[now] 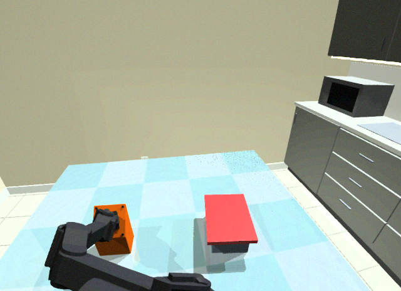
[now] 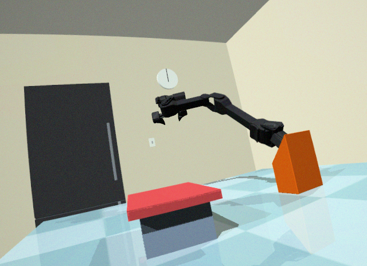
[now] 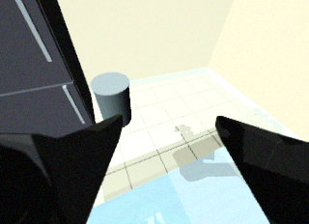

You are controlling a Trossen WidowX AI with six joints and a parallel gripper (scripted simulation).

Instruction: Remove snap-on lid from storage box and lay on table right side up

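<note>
Right now my gripper tip is 590 mm to the right of the red lid, 340 mm short of it and 290 mm above it. From my gripper tip the other things lie so: storage box (590 mm to the left, 340 mm below, 340 mm ahead).
</note>
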